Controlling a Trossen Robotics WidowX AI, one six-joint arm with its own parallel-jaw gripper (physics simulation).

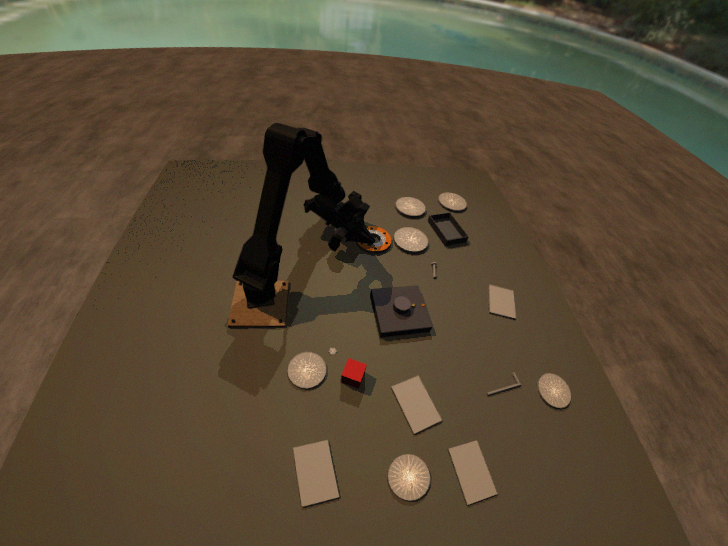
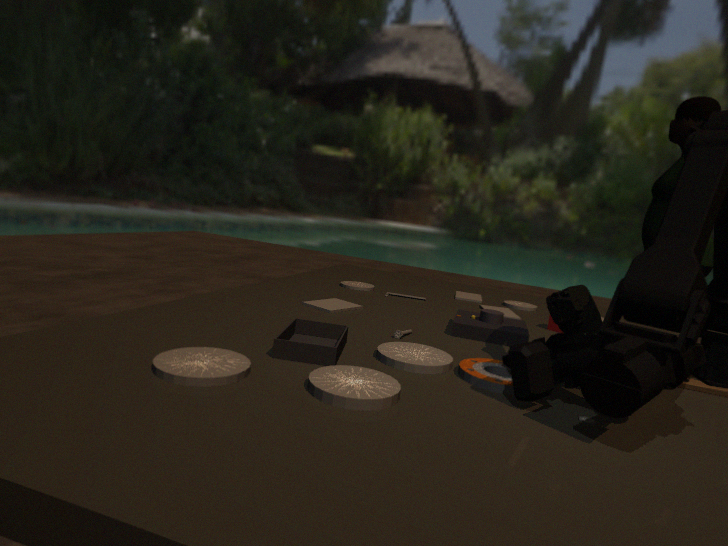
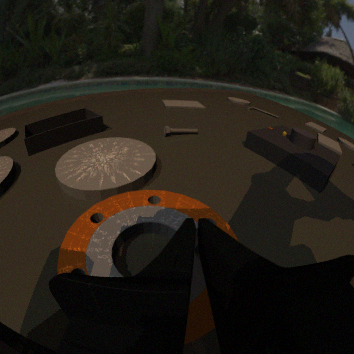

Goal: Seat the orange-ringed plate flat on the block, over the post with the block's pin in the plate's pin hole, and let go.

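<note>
The orange-ringed plate [image 1: 385,242] [image 2: 477,371] [image 3: 75,240] lies flat on the table mat, with a grey inner ring, a large centre hole and small holes in its orange rim. My gripper [image 1: 373,239] [image 2: 508,359] [image 3: 194,224] is shut on nothing, its fingertips together over the plate; the fingers hide part of it. Whether the tips touch it I cannot tell. The dark square block [image 1: 391,322] [image 2: 488,332] [image 3: 290,156] stands apart from the plate, with a round post [image 1: 402,303] [image 3: 302,138], a yellow pin [image 1: 413,305] [image 3: 284,133] and an orange dot [image 1: 423,305] on top.
A pale disc [image 1: 411,239] [image 2: 414,356] [image 3: 105,162] lies close beside the plate. Behind it are a dark open tray [image 1: 435,224] [image 3: 65,135] and a bolt [image 1: 434,270] [image 3: 182,131]. A red cube [image 1: 354,370], an L-shaped rod [image 1: 503,389] and pale tiles [image 1: 416,404] lie beyond the block.
</note>
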